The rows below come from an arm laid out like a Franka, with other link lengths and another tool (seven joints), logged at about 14 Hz.
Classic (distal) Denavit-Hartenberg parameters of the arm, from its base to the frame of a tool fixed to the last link. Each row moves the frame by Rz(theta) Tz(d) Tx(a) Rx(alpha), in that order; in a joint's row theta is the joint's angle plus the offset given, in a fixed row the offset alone. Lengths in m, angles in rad.
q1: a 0, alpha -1.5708, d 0.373, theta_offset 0
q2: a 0, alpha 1.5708, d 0, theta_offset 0
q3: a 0.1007, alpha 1.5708, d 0.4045, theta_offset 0
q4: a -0.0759, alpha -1.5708, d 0, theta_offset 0
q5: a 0, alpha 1.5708, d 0.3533, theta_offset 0
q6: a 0.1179, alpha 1.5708, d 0, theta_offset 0
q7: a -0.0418, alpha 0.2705, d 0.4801, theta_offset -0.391
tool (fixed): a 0, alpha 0, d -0.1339, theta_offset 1.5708
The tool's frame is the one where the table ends.
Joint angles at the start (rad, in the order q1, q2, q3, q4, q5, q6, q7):
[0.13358 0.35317 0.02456 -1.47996 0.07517 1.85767 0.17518]
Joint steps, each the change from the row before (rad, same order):
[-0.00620 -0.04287 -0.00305 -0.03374 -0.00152 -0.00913 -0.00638]
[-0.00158 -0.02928 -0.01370 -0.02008 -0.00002 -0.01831 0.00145]
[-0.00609 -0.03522 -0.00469 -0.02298 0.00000 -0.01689 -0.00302]
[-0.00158 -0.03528 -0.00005 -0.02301 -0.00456 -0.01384 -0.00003]
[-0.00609 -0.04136 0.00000 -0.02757 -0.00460 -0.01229 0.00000]
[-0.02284 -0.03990 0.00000 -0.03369 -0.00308 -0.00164 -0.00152]
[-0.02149 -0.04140 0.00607 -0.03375 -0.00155 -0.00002 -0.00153]
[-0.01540 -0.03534 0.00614 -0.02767 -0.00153 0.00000 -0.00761]
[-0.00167 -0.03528 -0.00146 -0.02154 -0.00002 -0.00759 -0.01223]
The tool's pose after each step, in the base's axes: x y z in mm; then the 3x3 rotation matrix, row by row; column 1 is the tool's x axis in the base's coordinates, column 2 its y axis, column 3 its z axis. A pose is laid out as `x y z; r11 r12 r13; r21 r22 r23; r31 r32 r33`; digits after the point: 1 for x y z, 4 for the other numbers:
669.2 78.7 361.1; 0.3351 -0.9389 -0.0788; -0.8808 -0.3419 0.3275; -0.3344 -0.0403 -0.9416
656.8 67.3 369.9; 0.3193 -0.9441 -0.0821; -0.8874 -0.3283 0.3236; -0.3325 -0.0305 -0.9426
643.4 58.7 381.1; 0.3123 -0.9463 -0.0840; -0.8900 -0.3223 0.3226; -0.3323 -0.0259 -0.9428
630.2 54.7 392.2; 0.3123 -0.9462 -0.0851; -0.8913 -0.3228 0.3183; -0.3286 -0.0235 -0.9442
615.7 47.8 404.6; 0.3091 -0.9475 -0.0818; -0.8940 -0.3189 0.3146; -0.3242 -0.0241 -0.9457
603.1 31.5 413.7; 0.2923 -0.9537 -0.0706; -0.9011 -0.2994 0.3137; -0.3204 -0.0280 -0.9469
590.1 20.5 423.2; 0.2825 -0.9575 -0.0590; -0.9052 -0.2864 0.3141; -0.3177 -0.0353 -0.9475
579.3 13.6 431.3; 0.2838 -0.9575 -0.0508; -0.9059 -0.2851 0.3132; -0.3143 -0.0429 -0.9483
567.8 10.7 440.9; 0.2946 -0.9545 -0.0472; -0.9033 -0.2942 0.3122; -0.3119 -0.0494 -0.9488

